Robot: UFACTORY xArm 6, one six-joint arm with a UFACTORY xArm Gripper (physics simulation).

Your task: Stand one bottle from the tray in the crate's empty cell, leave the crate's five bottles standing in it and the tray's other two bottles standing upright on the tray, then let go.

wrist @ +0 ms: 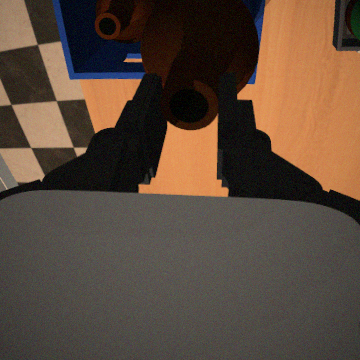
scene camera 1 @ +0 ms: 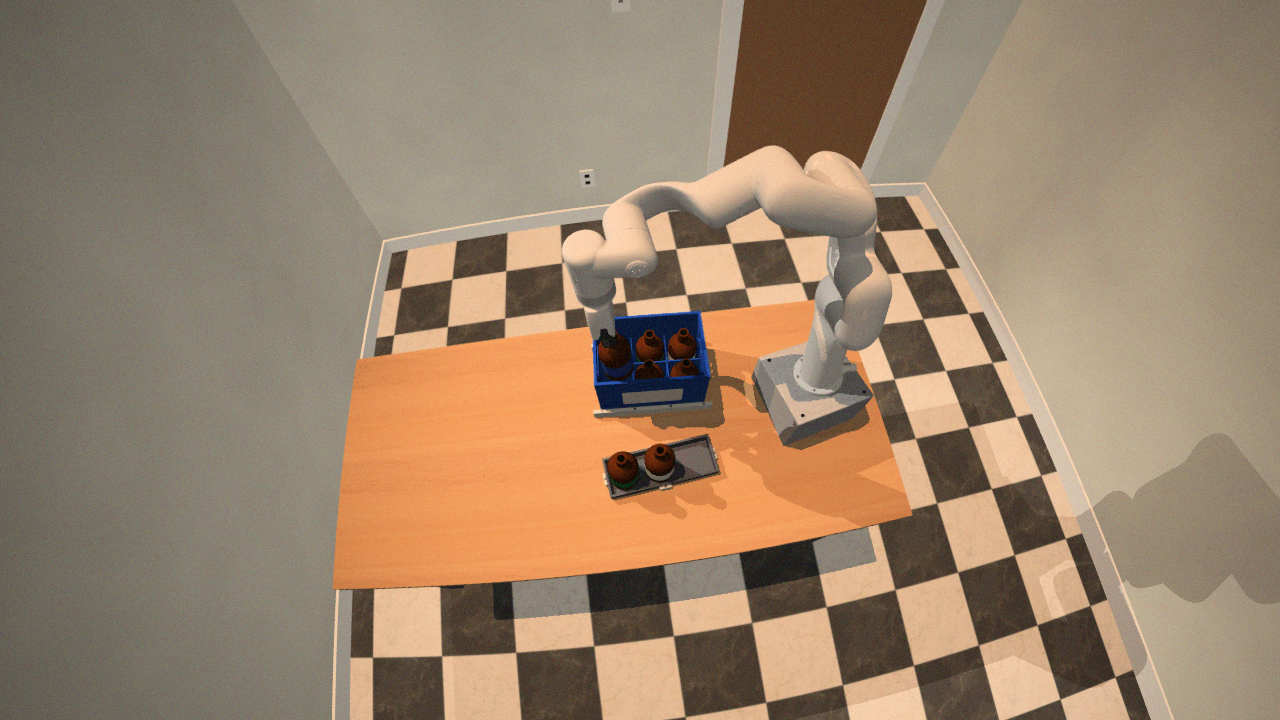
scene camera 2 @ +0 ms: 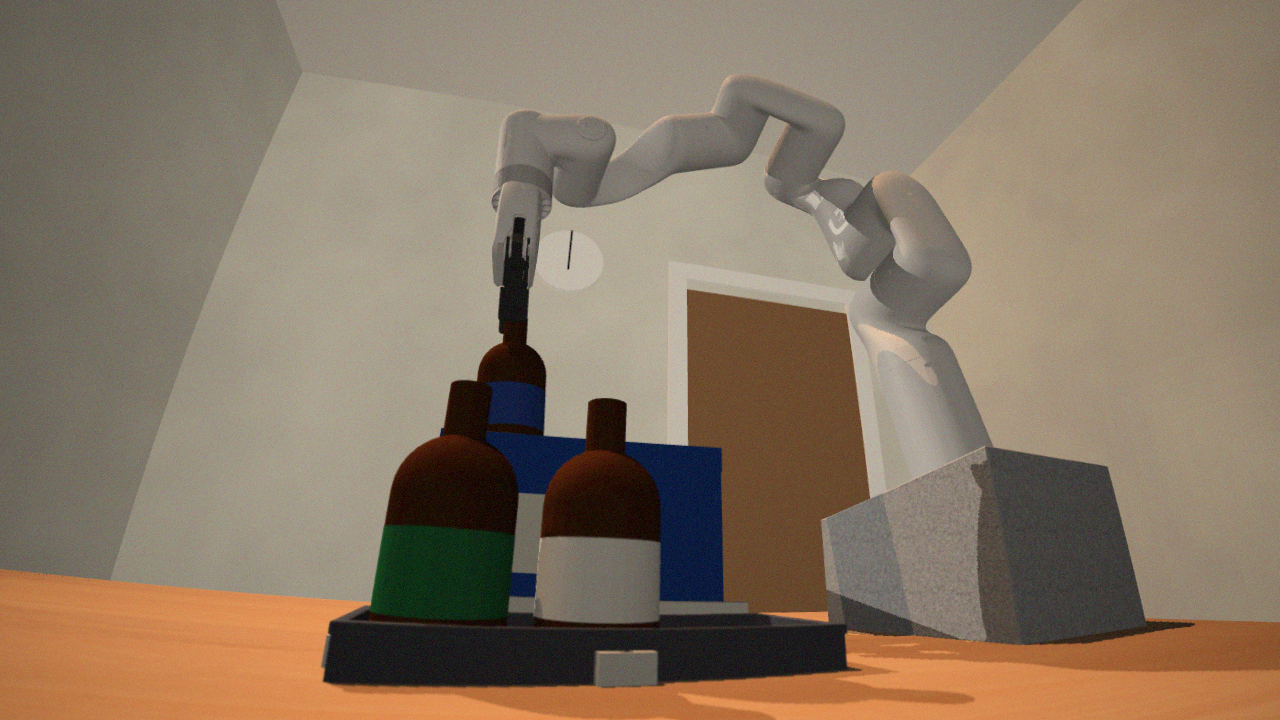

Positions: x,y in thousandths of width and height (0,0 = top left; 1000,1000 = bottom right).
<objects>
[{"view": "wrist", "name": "my gripper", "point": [532,276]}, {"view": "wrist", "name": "brown bottle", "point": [526,146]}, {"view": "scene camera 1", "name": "my gripper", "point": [476,469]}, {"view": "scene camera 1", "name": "brown bottle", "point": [482,502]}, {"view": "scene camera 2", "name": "my gripper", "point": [400,455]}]
</objects>
